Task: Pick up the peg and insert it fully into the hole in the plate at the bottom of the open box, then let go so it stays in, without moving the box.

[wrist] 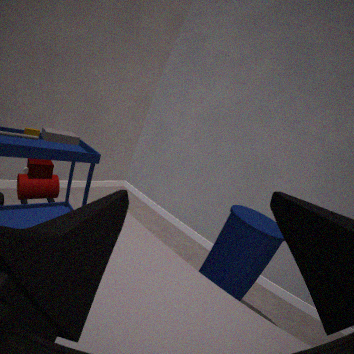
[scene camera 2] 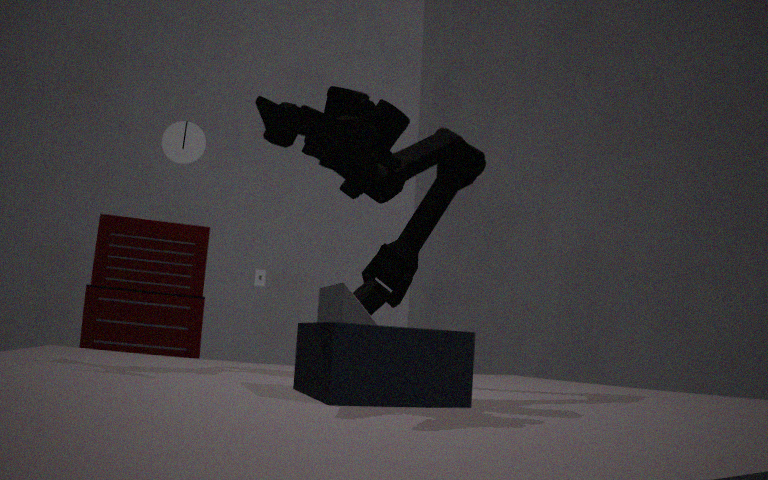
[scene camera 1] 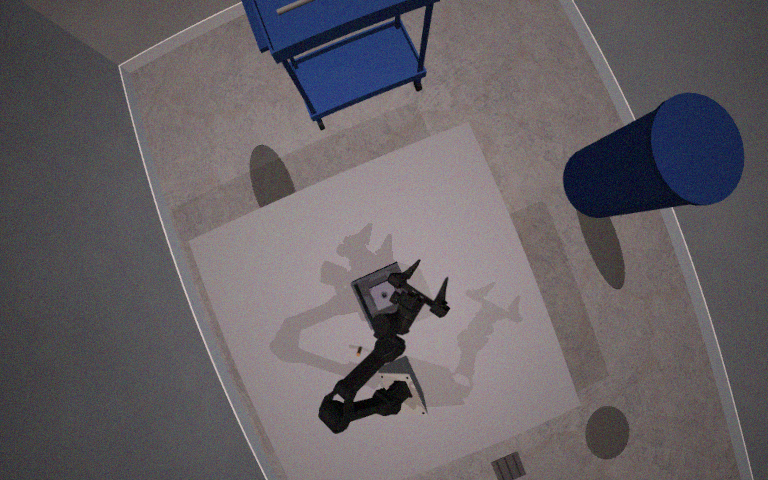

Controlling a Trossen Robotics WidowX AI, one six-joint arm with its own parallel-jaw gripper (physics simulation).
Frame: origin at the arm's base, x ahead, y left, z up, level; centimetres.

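Seen in the pictures: gripper, fingertip midpoint: (wrist: 201,198) (scene camera 2: 278,103) (scene camera 1: 433,268); arm's base at its link origin: (scene camera 2: 355,309) (scene camera 1: 403,388).
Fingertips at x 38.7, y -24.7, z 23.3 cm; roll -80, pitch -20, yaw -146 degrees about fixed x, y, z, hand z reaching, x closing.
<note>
Pixels of each thing's top centre, then the offset from my fingertips to it. Level surfaces: height alone.
- small peg-like piece at its top centre: (scene camera 1: 358,354) dz -29.1, dx -22.4, dy +36.1 cm
- open dark box at its top centre: (scene camera 2: 380,327) (scene camera 1: 384,296) dz -27.3, dx -5.5, dy +18.1 cm
- light plate at its top centre: (scene camera 1: 384,295) dz -31.0, dx -5.5, dy +18.1 cm
- pale table at its surface level: dz -37.1 cm
A small peg-like piece (scene camera 1: 359,350) with dark and orange parts lies on the table left of the arm in the first scene view; its exact shape is too small to tell. The open dark box (scene camera 1: 363,306) (scene camera 2: 396,365) stands upright on the table. In the first scene view, the light plate (scene camera 1: 376,290) shows at its bottom, with the dark hole (scene camera 1: 384,294) in it. My gripper (scene camera 1: 433,269) (scene camera 2: 260,102) (wrist: 201,198) is open and empty, high above the table and pointing sideways beyond the box. The arm hides the box's right part from above. The peg does not show in the wrist view.
The arm's grey base bracket (scene camera 1: 416,384) (scene camera 2: 338,305) stands near the box on the pale table (scene camera 1: 243,254) (scene camera 2: 169,430) (wrist: 150,300). A blue cart (scene camera 1: 356,79) (wrist: 91,156), a blue cylinder (scene camera 1: 696,148) (wrist: 242,255) and a red cabinet (scene camera 2: 146,288) stand beyond the table.
</note>
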